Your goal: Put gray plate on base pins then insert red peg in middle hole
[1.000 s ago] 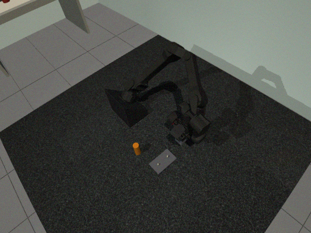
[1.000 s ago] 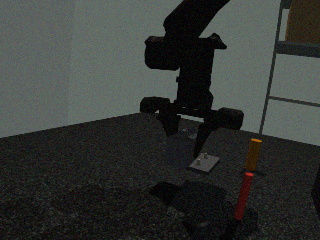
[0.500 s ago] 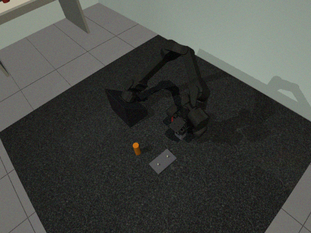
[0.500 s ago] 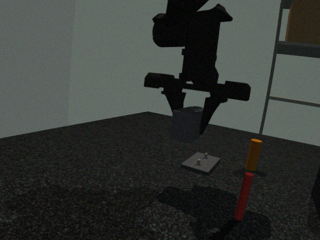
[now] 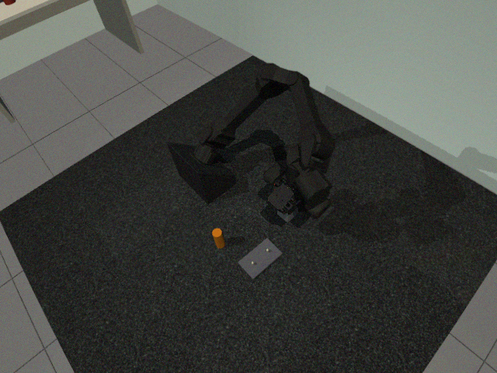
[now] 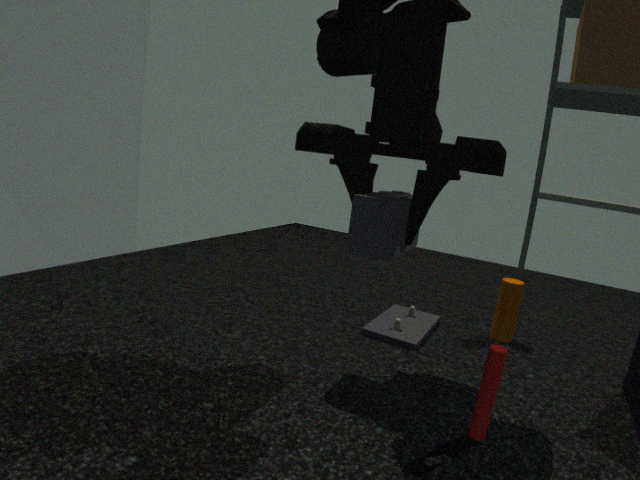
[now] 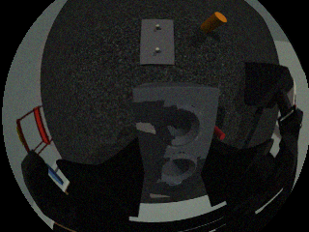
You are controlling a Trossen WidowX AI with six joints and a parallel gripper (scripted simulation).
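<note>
The gray base lies 10 mm ahead of my gripper tip, 140 mm to the right of it and 130 mm below it. Round my gripper tip: gray plate: 30 mm above; then orange cylinder: 110 mm behind, 200 mm to the right, 100 mm below; then red peg: 120 mm behind, 50 mm to the left, 100 mm below.
</note>
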